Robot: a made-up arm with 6 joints. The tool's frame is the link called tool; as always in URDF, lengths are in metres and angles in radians. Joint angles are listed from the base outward.
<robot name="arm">
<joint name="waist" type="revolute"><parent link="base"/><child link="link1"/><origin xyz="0.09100 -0.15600 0.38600"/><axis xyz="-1 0 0"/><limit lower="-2.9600" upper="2.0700"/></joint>
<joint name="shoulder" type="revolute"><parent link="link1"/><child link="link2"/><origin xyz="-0.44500 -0.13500 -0.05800"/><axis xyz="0 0 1"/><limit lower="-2.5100" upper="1.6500"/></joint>
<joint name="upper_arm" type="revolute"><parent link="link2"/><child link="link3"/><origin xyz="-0.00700 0.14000 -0.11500"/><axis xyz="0 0 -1"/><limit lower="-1.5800" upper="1.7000"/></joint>
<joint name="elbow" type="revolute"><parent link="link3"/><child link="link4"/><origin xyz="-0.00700 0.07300 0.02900"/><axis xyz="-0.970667 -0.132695 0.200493"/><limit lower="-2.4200" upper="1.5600"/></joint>
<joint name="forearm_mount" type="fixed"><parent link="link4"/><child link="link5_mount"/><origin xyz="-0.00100 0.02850 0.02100"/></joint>
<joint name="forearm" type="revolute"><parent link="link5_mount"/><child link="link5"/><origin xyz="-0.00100 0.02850 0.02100"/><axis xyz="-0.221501 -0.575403 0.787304"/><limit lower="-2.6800" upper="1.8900"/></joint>
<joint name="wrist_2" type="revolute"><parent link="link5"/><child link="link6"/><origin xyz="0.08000 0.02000 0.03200"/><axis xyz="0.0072 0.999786 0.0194"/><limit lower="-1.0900" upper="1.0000"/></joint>
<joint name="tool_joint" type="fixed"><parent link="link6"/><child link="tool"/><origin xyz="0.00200 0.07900 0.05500" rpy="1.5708 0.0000 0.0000"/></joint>
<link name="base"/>
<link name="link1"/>
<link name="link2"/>
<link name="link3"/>
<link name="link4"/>
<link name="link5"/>
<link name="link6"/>
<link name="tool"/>
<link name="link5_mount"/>
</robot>
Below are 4 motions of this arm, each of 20 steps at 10 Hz.
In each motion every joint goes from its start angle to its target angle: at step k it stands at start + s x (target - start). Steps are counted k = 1, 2, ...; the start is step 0. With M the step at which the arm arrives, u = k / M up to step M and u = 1 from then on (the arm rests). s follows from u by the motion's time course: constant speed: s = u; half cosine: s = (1 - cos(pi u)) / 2; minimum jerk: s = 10 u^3 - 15 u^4 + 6 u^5.
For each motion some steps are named. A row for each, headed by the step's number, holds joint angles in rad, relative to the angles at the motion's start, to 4 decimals.
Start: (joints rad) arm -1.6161 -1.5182 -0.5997 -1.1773 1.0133 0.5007
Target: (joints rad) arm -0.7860 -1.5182 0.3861 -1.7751 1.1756 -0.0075
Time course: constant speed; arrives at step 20
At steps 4, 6, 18, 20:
4: 0.1660 0.0000 0.1972 -0.1196 0.0325 -0.1016
6: 0.2490 0.0000 0.2957 -0.1793 0.0487 -0.1525
18: 0.7471 0.0000 0.8872 -0.5380 0.1461 -0.4574
20: 0.8301 0.0000 0.9858 -0.5978 0.1623 -0.5082

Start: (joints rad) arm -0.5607 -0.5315 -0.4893 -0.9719 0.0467 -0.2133
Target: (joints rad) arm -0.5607 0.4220 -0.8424 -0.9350 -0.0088 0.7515
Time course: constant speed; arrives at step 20
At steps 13, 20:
13: 0.0000 0.6198 -0.2295 0.0240 -0.0361 0.6271
20: 0.0000 0.9535 -0.3531 0.0369 -0.0555 0.9648

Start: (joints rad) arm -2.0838 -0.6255 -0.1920 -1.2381 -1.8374 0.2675
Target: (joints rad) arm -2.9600 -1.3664 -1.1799 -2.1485 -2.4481 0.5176
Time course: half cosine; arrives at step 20
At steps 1, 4, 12, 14, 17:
1: -0.0054 -0.0046 -0.0061 -0.0056 -0.0038 0.0015
4: -0.0837 -0.0707 -0.0943 -0.0869 -0.0583 0.0239
12: -0.5735 -0.4849 -0.6466 -0.5959 -0.3997 0.1637
14: -0.6956 -0.5882 -0.7843 -0.7228 -0.4848 0.1986
17: -0.8284 -0.7005 -0.9341 -0.8608 -0.5774 0.2365

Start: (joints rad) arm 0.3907 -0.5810 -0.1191 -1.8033 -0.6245 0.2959
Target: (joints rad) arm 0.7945 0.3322 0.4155 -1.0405 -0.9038 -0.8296
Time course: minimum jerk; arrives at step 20
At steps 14, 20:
14: 0.3379 0.7643 0.4474 0.6384 -0.2338 -0.9420
20: 0.4038 0.9132 0.5346 0.7628 -0.2793 -1.1255

